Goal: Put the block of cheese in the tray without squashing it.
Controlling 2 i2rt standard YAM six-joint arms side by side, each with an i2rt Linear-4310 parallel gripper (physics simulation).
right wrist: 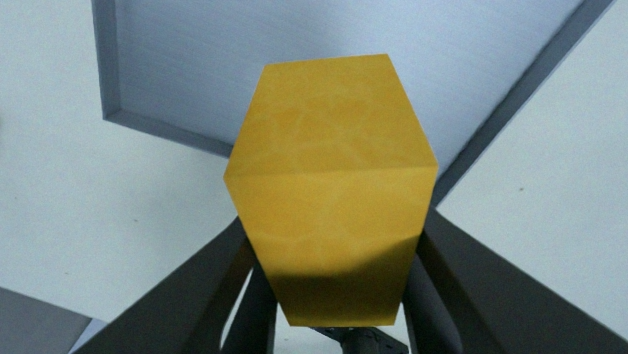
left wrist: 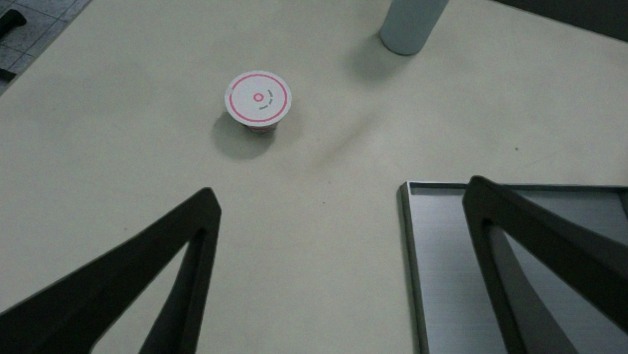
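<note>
The orange-yellow block of cheese [right wrist: 330,200] fills the middle of the right wrist view. My right gripper [right wrist: 333,186] is shut on it, a finger against each side, and holds it above the near corner of the tray. The cheese hides part of the tray's rim, and its sides look straight. The shallow metal tray [left wrist: 412,280] [right wrist: 165,131] lies on the table. My left gripper [left wrist: 337,193] is open above the table, with its right finger over the tray's left part in the left wrist view.
In the left wrist view, a small cup with a white and pink lid [left wrist: 258,98] stands beyond the left finger, and a grey cylindrical object [left wrist: 411,27] stands at the top. The table [left wrist: 300,275] [right wrist: 150,235] has an edge at lower left in the right wrist view.
</note>
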